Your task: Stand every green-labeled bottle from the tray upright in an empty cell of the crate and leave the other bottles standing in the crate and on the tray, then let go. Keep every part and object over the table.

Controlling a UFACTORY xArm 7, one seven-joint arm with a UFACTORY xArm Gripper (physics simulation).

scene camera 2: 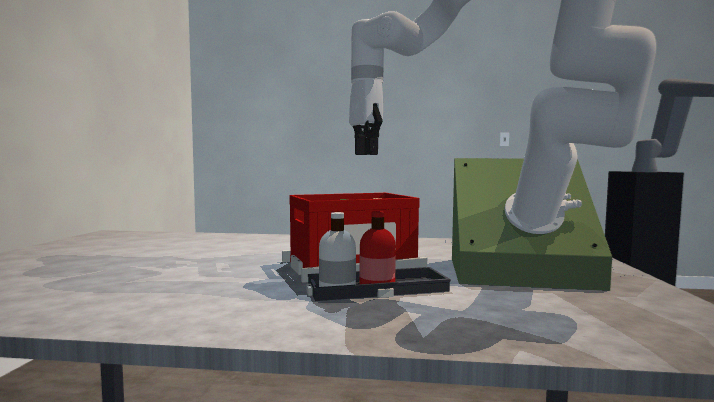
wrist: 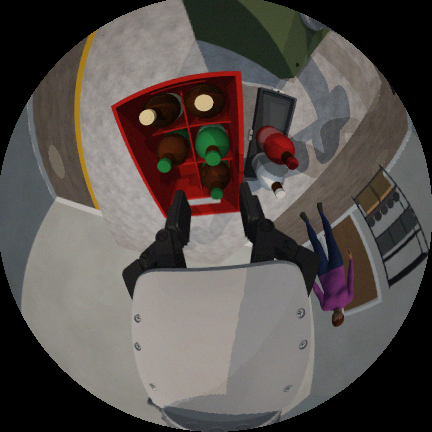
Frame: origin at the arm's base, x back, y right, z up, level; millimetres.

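Seen in the pictures: gripper, fingertip midpoint: point(scene camera 2: 366, 154) point(wrist: 212, 196); arm's base at its link origin: point(scene camera 2: 533, 212).
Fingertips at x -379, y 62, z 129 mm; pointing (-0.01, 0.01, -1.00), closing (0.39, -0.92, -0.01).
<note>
Offsets run from my fingertips to a thing's top centre. "spot": to the spot under its first point.
The red crate @[dx -21, dy -27, dz -102 mm] point(scene camera 2: 354, 204) point(wrist: 242, 115) stands behind the black tray point(scene camera 2: 425, 287) point(wrist: 257, 107). In the wrist view, a green bottle @[dx -20, dy -8, dz -114 mm] point(wrist: 212, 142) stands in one of its cells. Two brown bottles with green caps @[dx -53, dy +76, dz -114 mm] point(wrist: 172, 148) @[dx -101, dy -38, dz -114 mm] point(wrist: 215, 176) and two brown bottles with cream caps @[dx +35, dy +111, dz -114 mm] point(wrist: 162, 110) @[dx +69, dy +30, dz -114 mm] point(wrist: 204, 102) also stand in cells. A cell at the crate's near left looks empty. A white bottle @[dx -60, dy -184, dz -117 mm] point(scene camera 2: 337, 255) point(wrist: 269, 171) and a red bottle @[dx +21, dy -161, dz -117 mm] point(scene camera 2: 377, 252) point(wrist: 277, 144) stand on the tray. My gripper point(scene camera 2: 366, 153) point(wrist: 212, 196) is open and empty, high above the crate. Bottle labels inside the crate are hidden.
The green slanted base point(scene camera 2: 530, 270) point(wrist: 250, 30) of my arm stands right of the crate and tray. Pale brackets @[spot: dx +34, dy -218, dz -269 mm] point(scene camera 2: 385, 293) lie along the tray and crate. A dark pedestal point(scene camera 2: 645, 225) with another arm is at the far right. The table's front edge point(scene camera 2: 300, 356) runs before the tray.
</note>
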